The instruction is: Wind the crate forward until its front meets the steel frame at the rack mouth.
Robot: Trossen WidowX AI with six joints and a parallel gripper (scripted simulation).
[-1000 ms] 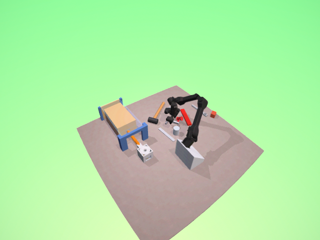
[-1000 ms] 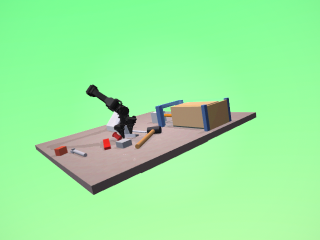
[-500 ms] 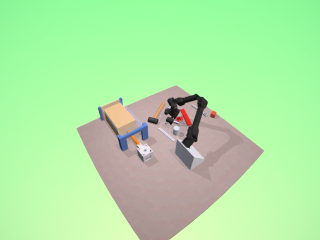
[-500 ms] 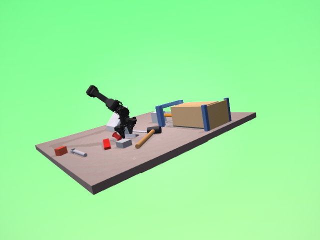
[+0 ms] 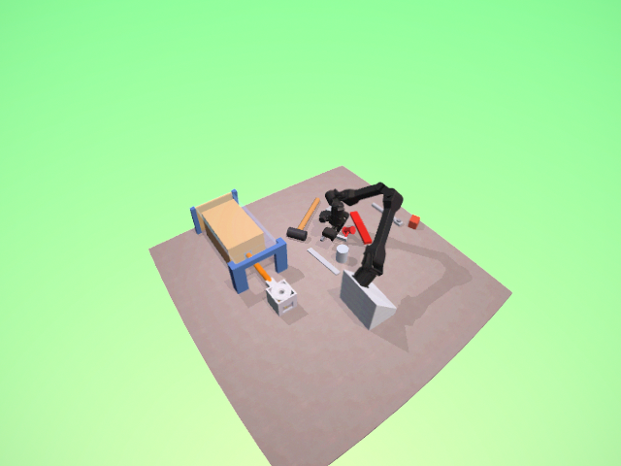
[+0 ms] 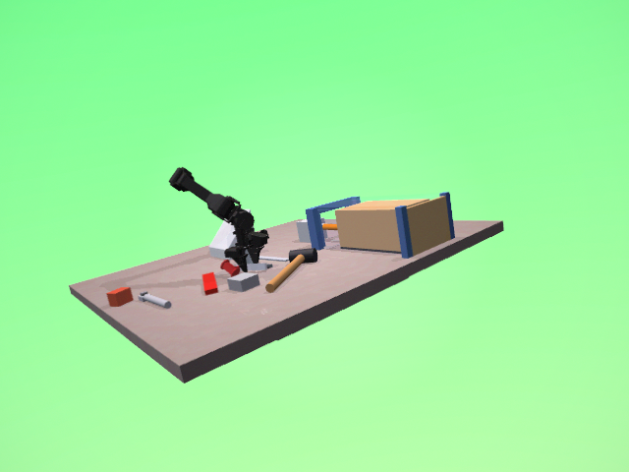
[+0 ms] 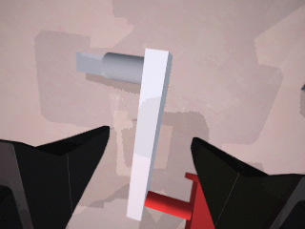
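My gripper tip is now 10 mm to the left of the winch handle, 10 mm below it and 10 mm past it. Round my gripper tip: flat steel bar: 130 mm to the left, 100 mm behind, 10 mm below; then red bar: 150 mm to the right, 10 mm behind; then red grip: 60 mm to the right, 30 mm behind, 20 mm above.
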